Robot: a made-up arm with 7 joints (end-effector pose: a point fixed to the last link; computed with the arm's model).
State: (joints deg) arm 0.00 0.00 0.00 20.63 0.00 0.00 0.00
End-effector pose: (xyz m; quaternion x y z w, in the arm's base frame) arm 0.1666 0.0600 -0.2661 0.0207 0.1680 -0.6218 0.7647
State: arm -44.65 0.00 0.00 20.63 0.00 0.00 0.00
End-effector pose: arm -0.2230 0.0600 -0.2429 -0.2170 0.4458 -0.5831 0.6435
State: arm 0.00 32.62 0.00 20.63 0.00 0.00 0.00
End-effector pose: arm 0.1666 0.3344 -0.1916 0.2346 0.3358 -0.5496 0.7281
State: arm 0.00 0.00 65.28 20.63 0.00 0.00 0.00
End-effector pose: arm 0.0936 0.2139 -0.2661 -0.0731 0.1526 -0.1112 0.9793
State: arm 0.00 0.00 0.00 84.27 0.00 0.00 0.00
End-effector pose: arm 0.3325 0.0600 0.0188 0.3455 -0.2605 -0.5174 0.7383
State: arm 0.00 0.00 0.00 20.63 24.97 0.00 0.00
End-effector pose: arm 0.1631 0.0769 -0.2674 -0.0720 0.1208 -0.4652 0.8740
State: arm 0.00 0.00 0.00 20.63 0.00 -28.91 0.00
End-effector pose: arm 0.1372 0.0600 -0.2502 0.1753 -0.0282 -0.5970 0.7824
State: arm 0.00 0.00 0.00 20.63 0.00 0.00 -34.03
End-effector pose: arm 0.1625 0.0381 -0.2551 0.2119 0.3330 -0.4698 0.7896
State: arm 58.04 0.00 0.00 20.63 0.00 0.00 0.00
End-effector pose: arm 0.5006 0.0600 0.1041 0.3198 -0.2241 -0.5337 0.7501
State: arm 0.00 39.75 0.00 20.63 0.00 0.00 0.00
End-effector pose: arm 0.1666 0.3859 -0.1554 0.2794 0.3694 -0.5277 0.7121
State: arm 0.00 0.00 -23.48 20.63 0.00 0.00 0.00
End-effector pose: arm 0.1457 -0.0007 -0.2661 0.0545 0.1602 -0.7644 0.6222
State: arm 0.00 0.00 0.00 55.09 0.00 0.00 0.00
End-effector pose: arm 0.2971 0.0600 -0.1346 0.2040 -0.0661 -0.5878 0.7801
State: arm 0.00 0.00 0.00 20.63 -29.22 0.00 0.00
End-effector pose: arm 0.1619 0.0405 -0.2678 0.1277 0.2129 -0.7673 0.5913
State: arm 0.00 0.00 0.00 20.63 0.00 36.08 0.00
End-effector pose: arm 0.1869 0.0600 -0.3023 -0.1729 0.3965 -0.5977 0.6751
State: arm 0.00 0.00 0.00 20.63 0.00 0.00 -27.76
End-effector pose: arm 0.1629 0.0426 -0.2562 0.1776 0.3044 -0.5013 0.7902
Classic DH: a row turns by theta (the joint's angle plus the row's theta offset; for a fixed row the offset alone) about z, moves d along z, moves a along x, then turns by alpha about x. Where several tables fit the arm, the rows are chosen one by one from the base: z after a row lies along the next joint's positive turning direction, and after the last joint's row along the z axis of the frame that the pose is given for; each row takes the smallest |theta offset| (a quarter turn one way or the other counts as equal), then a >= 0, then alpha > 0; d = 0 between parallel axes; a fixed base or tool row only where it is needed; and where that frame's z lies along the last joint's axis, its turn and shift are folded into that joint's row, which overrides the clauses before.
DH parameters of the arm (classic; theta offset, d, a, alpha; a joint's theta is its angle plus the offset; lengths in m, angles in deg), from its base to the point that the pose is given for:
base (fixed): 0 0.22 0 90
joint 1: 90 -0.07 0.02 90
joint 2: -90 0.01 0.01 -90
joint 3: -90 -0.23 0.01 90
joint 4: 0 0.02 0 -90
joint 5: 0 -0.34 -0.02 -90
joint 6: -90 -0.03 0 90
joint 7: 73.28 -0.0468 0.0374 123.26
tool (fixed): -175.9 0.024 0 0

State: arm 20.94 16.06 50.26 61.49 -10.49 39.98 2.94
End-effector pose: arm 0.3256 0.4179 0.0701 0.1595 0.0745 -0.2226 0.9589
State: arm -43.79 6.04 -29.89 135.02 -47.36 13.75 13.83
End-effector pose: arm 0.1524 -0.0739 0.1217 0.4232 -0.1967 -0.7670 0.4404
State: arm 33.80 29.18 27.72 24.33 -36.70 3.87 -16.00
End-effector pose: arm 0.3684 0.3467 -0.0099 0.4982 0.2572 -0.3299 0.7595
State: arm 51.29 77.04 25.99 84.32 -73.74 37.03 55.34
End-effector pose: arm 0.1539 0.3467 0.5830 0.6086 0.4485 -0.0943 0.6477
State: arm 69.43 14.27 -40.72 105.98 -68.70 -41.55 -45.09
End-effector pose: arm 0.2631 -0.0700 0.3360 -0.7451 0.6055 -0.1418 0.2408
